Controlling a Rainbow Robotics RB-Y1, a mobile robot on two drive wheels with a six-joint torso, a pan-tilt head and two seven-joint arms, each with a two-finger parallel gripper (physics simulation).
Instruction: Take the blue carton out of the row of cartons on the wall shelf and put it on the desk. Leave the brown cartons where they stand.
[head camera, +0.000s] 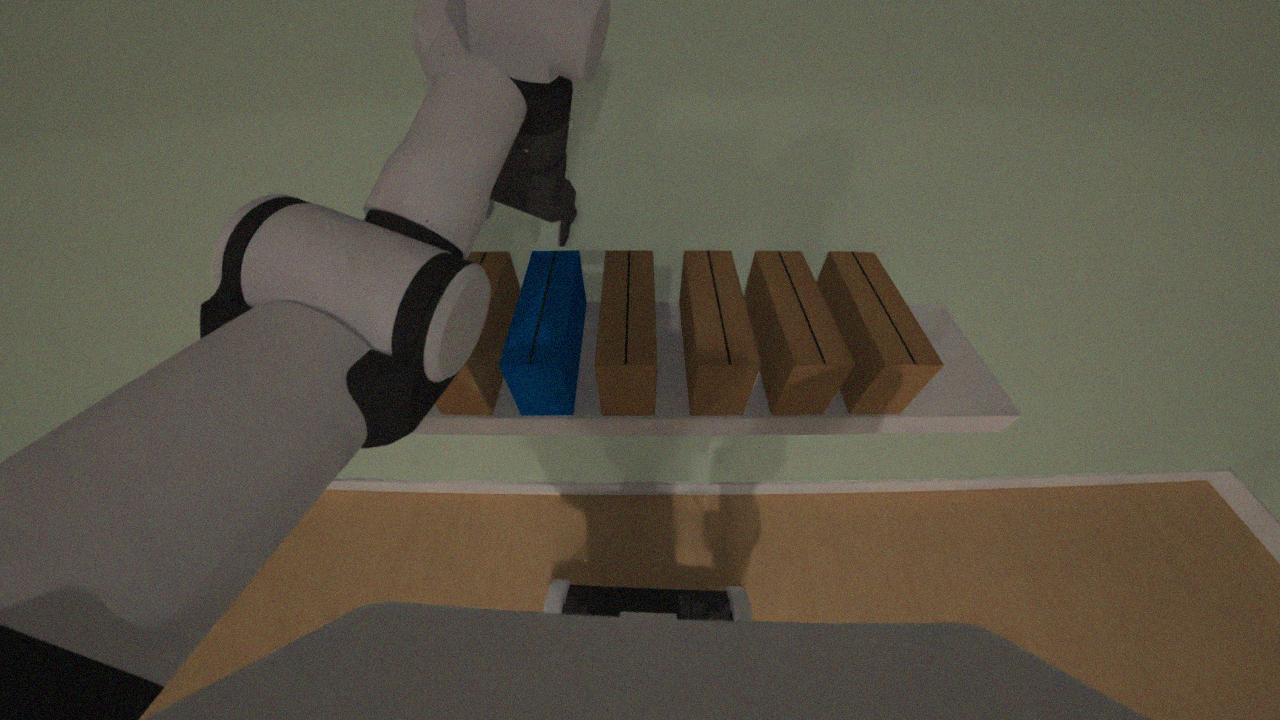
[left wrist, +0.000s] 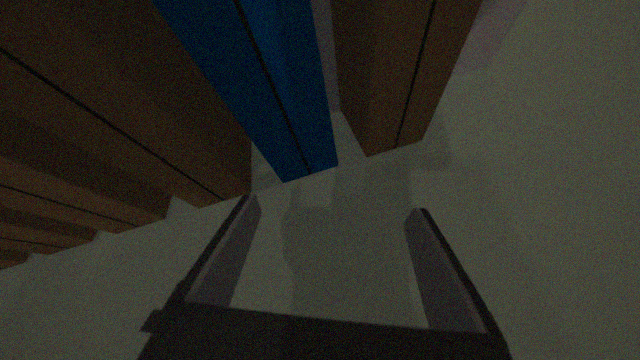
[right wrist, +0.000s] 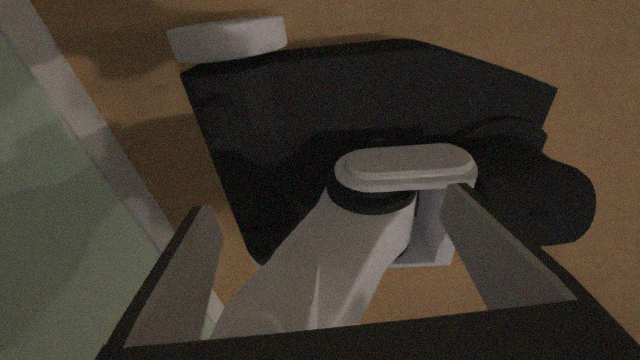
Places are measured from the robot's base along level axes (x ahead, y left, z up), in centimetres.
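Pixels of known places: left gripper, fingertip midpoint: (head camera: 525, 227) (left wrist: 332, 210); right gripper, fingertip midpoint: (right wrist: 331, 210).
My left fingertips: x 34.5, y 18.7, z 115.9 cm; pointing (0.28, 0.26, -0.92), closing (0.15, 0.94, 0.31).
Ahead of a thing's pixels: the offset from my left fingertips to its top centre. "*": to the spot under its first point. Level surfaces: height alone.
The blue carton {dy -1.8, dx -4.6, dz -9.1 cm} (head camera: 544, 322) (left wrist: 285, 95) stands upright in the row on the wall shelf {dz -21.1 cm} (head camera: 971, 385), second from the left in the head view, with a brown carton (head camera: 626, 322) (left wrist: 400, 75) on each side. Narrow gaps separate them. My left gripper (head camera: 528, 225) (left wrist: 332, 210) is open and empty, near the wall-side end of the blue carton; in the left wrist view the carton's end lies beyond the fingertips, between their lines. In the head view part of this gripper is hidden by my wrist. My right gripper (right wrist: 331, 210) is open and empty, away from the shelf. The desk does not show.
Several brown cartons stand along the shelf; the leftmost {* dy +6.8, dx -17.5, dz -15.6 cm} (head camera: 474, 394) is partly hidden by my left arm. The green wall (head camera: 1118, 223) is behind. Below are the wooden floor {dz -115.9 cm} (head camera: 939, 555) and my black base (head camera: 648, 601) (right wrist: 300, 100), with a white baseboard (right wrist: 100, 125) along the wall.
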